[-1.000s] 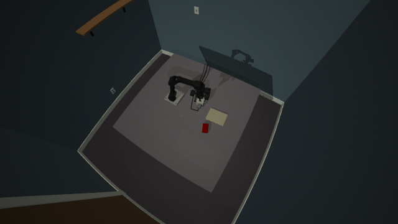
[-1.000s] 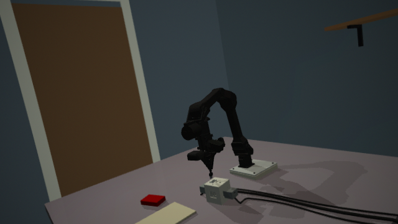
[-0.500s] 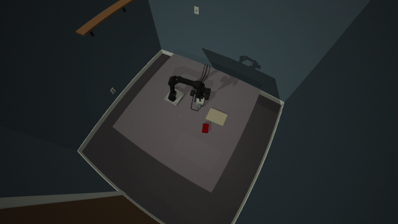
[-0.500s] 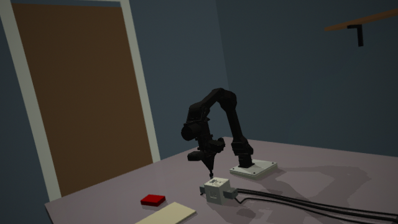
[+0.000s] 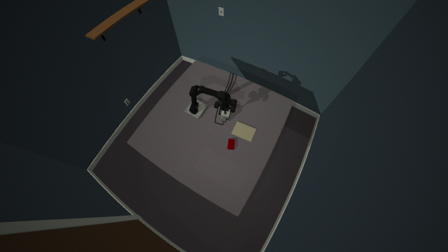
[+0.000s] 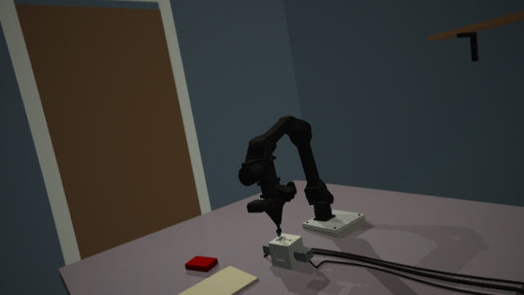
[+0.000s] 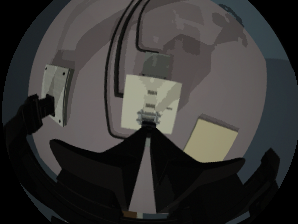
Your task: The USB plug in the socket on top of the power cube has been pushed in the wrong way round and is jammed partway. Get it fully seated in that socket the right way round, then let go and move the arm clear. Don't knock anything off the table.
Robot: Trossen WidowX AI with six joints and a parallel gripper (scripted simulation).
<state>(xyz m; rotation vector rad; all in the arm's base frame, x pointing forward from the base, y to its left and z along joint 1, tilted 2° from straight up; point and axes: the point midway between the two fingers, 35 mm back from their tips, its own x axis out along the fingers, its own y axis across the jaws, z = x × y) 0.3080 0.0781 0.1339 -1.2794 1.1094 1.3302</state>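
My gripper tip is 20 mm above the USB plug. Round my gripper tip: red block 170 mm ahead, 230 mm to the right, 110 mm below; then flat beige pad 220 mm ahead, 60 mm to the right, 120 mm below.
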